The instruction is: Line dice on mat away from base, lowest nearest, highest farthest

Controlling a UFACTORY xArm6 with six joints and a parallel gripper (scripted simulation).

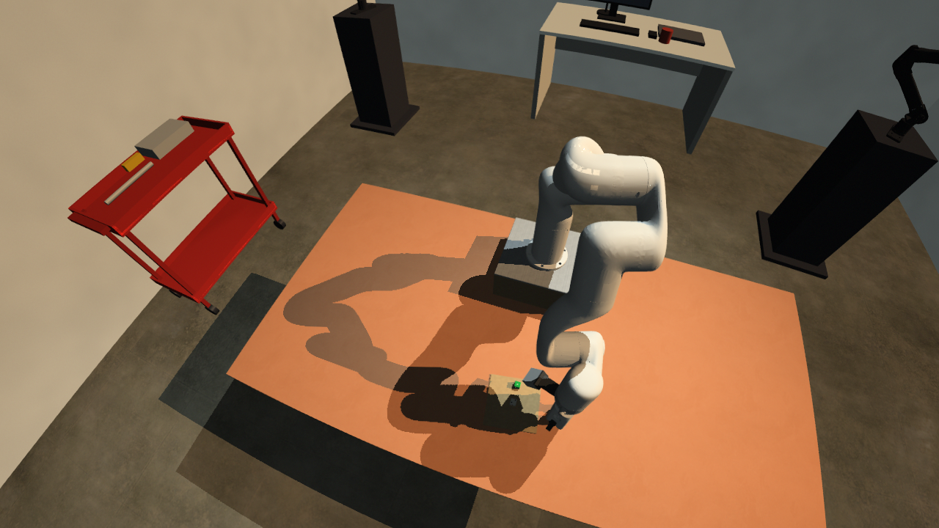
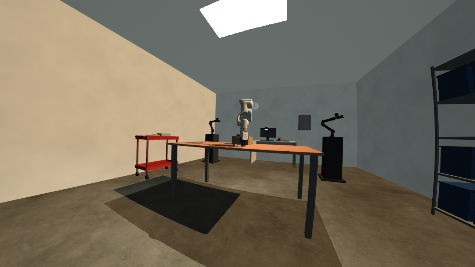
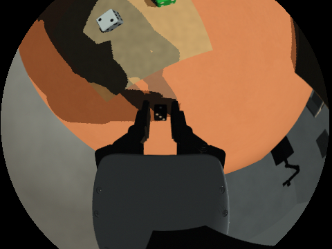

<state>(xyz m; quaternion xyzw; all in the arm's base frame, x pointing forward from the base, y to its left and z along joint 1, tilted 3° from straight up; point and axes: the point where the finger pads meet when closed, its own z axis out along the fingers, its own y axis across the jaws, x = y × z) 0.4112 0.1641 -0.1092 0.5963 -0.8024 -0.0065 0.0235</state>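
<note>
Now: the black die 1 cm below my hand. From my hand the other things lie so: green die (4 cm behind, 12 cm to the right, 1 cm below); white die (1 cm ahead, 12 cm to the right, 1 cm below); tan mat (1 cm ahead, 12 cm to the right, 2 cm below).
</note>
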